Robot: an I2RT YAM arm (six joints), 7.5 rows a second.
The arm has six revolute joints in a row. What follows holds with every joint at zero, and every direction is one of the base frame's.
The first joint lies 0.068 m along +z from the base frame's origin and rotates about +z.
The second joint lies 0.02 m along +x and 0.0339 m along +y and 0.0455 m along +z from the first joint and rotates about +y.
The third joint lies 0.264 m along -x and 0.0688 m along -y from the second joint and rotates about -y.
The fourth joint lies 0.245 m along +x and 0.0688 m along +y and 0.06 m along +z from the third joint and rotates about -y.
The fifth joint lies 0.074 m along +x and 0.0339 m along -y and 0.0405 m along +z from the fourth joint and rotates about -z.
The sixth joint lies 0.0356 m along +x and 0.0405 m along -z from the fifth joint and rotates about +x.
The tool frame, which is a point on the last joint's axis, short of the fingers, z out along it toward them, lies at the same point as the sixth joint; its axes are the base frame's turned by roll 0, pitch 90 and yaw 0 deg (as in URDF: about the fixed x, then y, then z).
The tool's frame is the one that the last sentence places.
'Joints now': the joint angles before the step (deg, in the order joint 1, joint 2, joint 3, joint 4, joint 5, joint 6). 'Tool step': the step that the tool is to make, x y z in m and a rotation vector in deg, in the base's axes. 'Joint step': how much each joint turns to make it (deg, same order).
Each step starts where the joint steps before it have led.
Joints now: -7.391, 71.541, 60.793, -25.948, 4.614, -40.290
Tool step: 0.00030, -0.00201, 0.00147, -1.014, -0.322, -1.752
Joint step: -0.168, 0.046, 0.198, 0.283, 1.846, 0.168
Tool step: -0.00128, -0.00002, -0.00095, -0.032, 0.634, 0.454
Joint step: -0.086, -0.140, -0.105, -0.614, -0.365, -0.417
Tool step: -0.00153, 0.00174, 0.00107, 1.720, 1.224, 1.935
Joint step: -0.002, 0.009, 0.766, -2.202, -2.476, 0.041
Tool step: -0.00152, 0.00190, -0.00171, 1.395, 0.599, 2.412
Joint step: 0.001, -0.210, -0.261, -0.709, -2.696, -0.489
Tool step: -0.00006, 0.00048, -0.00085, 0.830, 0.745, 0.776
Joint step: -0.045, 0.209, 0.232, -0.872, -1.093, 0.037
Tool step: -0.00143, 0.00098, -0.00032, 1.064, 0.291, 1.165
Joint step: -0.042, -0.220, -0.078, -0.573, -1.578, -0.001
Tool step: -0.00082, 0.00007, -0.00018, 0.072, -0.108, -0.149
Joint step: -0.001, -0.218, -0.219, 0.103, 0.057, 0.161
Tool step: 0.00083, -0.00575, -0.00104, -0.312, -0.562, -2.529
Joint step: -1.009, 0.166, -0.331, 1.112, 1.313, 0.801
